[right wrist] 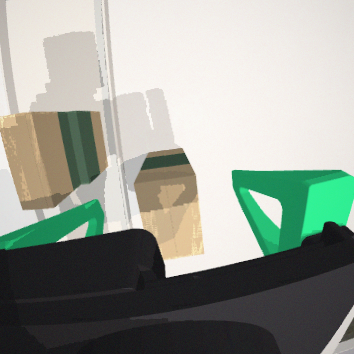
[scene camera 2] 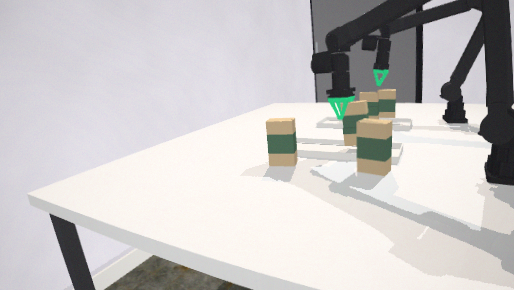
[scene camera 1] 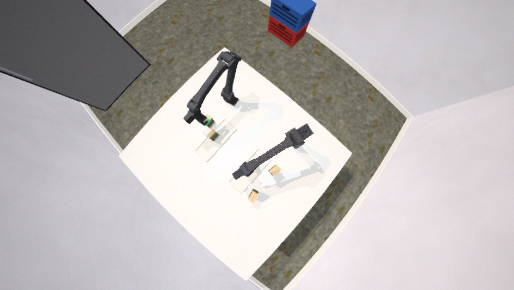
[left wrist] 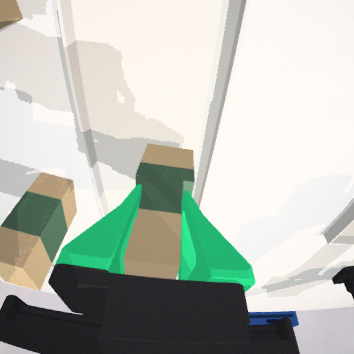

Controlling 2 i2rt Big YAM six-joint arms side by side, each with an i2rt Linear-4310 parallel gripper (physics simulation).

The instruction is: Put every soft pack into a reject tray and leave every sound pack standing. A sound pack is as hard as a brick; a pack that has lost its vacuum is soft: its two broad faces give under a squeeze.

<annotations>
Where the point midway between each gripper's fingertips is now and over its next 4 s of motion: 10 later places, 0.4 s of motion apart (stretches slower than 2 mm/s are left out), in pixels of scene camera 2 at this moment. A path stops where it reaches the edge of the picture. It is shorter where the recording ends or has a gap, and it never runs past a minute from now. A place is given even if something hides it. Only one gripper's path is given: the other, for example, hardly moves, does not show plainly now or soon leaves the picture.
My left gripper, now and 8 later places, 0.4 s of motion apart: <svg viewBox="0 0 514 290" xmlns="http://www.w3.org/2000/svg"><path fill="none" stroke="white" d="M342 118L343 117L342 110L343 104L343 99L340 83L338 70L337 67L328 61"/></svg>
</annotations>
